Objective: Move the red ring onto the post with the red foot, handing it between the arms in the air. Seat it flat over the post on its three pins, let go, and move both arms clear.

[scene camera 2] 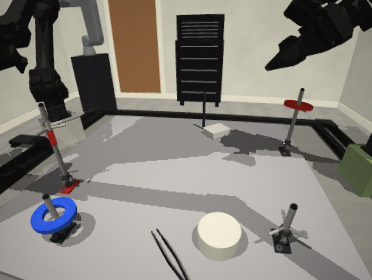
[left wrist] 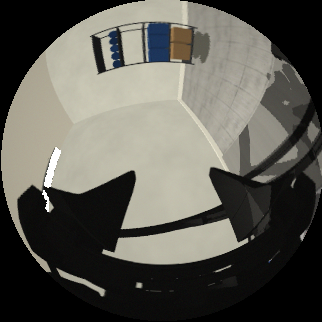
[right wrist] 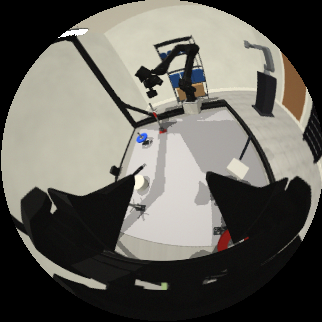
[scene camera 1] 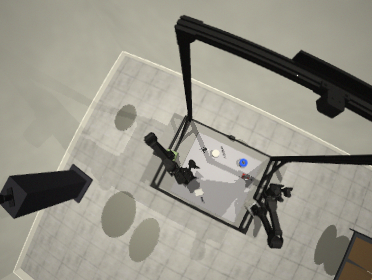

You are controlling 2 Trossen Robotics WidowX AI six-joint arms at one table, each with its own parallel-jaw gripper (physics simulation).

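Places are measured from the left arm's base along level axes (x left, y back, z up), in metres.
Where they show: left gripper, between the fingertips: (left wrist: 172, 172) (right wrist: 143, 86) (scene camera 1: 288, 186); right gripper, between the fingertips: (scene camera 2: 272, 64) (right wrist: 170, 176) (scene camera 1: 198, 172); left arm's base, origin of its link: (scene camera 2: 58, 117) (right wrist: 190, 99) (scene camera 1: 255, 208); right arm's base, origin of its link: (scene camera 1: 170, 155).
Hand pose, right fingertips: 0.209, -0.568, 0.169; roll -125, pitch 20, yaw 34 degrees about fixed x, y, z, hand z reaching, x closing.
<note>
Things, the pixels of their top centre, and the offset from my right fingertips, as dx, dy, dz. "spot": a spot on its surface instead.
- red ring, centre of its top: (right wrist: 236, 243) (scene camera 2: 298, 102) +0.132, -0.045, -0.099
- blue ring, centre of its top: (scene camera 2: 53, 212) (scene camera 1: 243, 162) -0.377, +0.191, -0.191
- white cylinder, centre of its top: (scene camera 2: 219, 228) (right wrist: 136, 181) (scene camera 1: 215, 153) -0.227, -0.026, -0.207
- short pinned post, a spot on its surface: (scene camera 2: 291, 220) spot: -0.175, -0.113, -0.180
- white block, centre of its top: (scene camera 2: 216, 128) (right wrist: 237, 167) +0.109, +0.173, -0.222
The red ring (scene camera 2: 290, 105) (right wrist: 223, 241) lies level around the upper part of a grey post with a black foot, at the back right in scene camera 2. In scene camera 1 it does not show. The post with the red foot (scene camera 2: 52, 137) (right wrist: 163, 131) (scene camera 1: 246, 176) stands at the left in scene camera 2, its thin pins above a red band and no ring on it. My right gripper (scene camera 2: 268, 67) (right wrist: 170, 176) is open and empty, above and left of the red ring's post in scene camera 2. My left gripper (scene camera 1: 289, 193) (left wrist: 172, 172) is open and empty, beyond the table's right edge.
A blue ring (scene camera 2: 70, 207) (scene camera 1: 240, 162) surrounds a short post near the red-footed one. A white cylinder (scene camera 2: 219, 235) (scene camera 1: 215, 153), tweezers (scene camera 2: 167, 252) and a short pinned post (scene camera 2: 291, 220) stand or lie in front. A white block (scene camera 2: 216, 131) with a dark rod is at the back; a green block (scene camera 2: 356, 170) is right.
</note>
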